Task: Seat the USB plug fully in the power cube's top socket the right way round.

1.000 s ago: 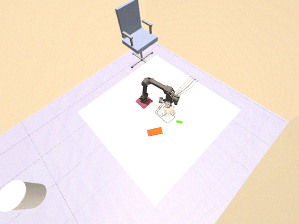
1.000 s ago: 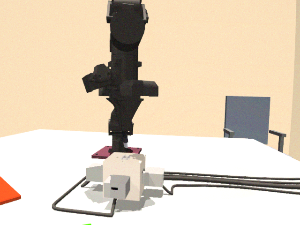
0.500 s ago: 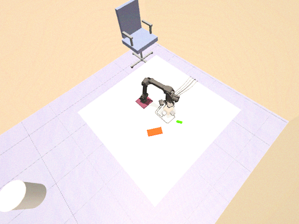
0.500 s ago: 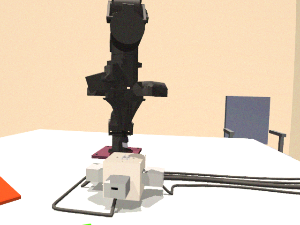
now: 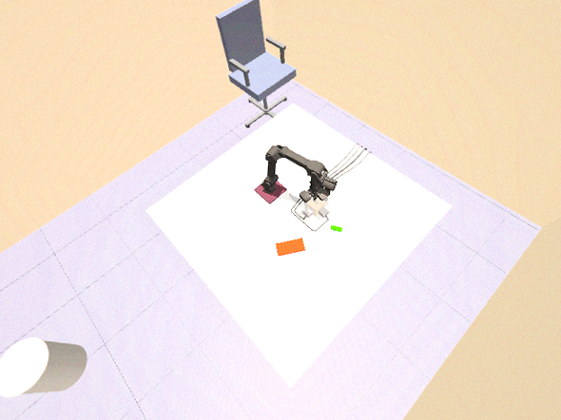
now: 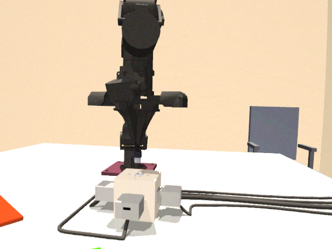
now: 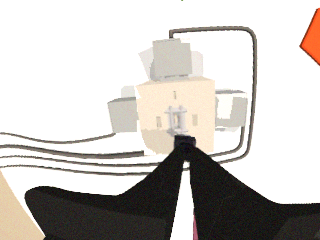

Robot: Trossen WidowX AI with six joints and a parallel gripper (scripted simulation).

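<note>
Right now the USB plug is 2 cm below my gripper tip. Round my gripper tip: orange flat block (11 cm ahead, 26 cm to the right, 13 cm below); then USB socket (1 cm to the left, 7 cm below); then green piece (18 cm ahead, 2 cm to the left, 13 cm below).
</note>
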